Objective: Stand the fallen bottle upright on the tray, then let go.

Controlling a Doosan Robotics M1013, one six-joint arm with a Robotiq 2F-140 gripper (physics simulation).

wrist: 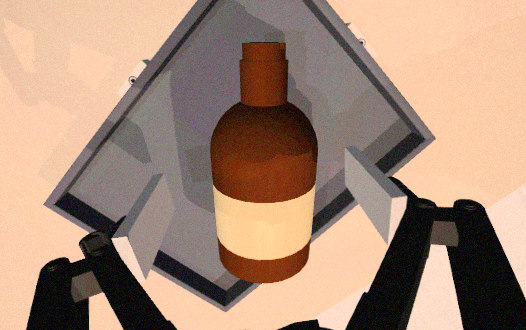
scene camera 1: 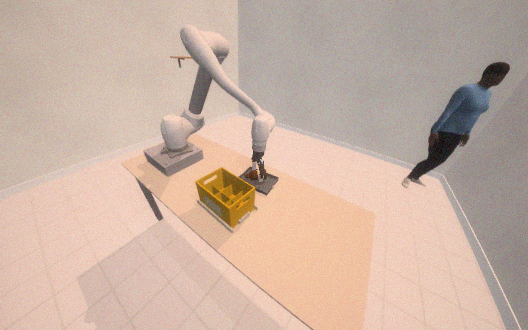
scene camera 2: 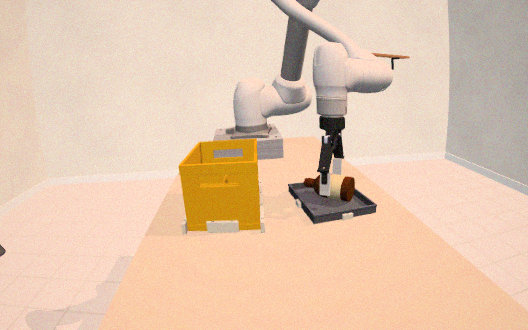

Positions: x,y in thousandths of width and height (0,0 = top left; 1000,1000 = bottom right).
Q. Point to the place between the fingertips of my gripper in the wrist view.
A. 490,541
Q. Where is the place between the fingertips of my gripper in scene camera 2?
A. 628,565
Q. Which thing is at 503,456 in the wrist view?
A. A brown bottle.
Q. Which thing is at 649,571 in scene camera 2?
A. A brown bottle.
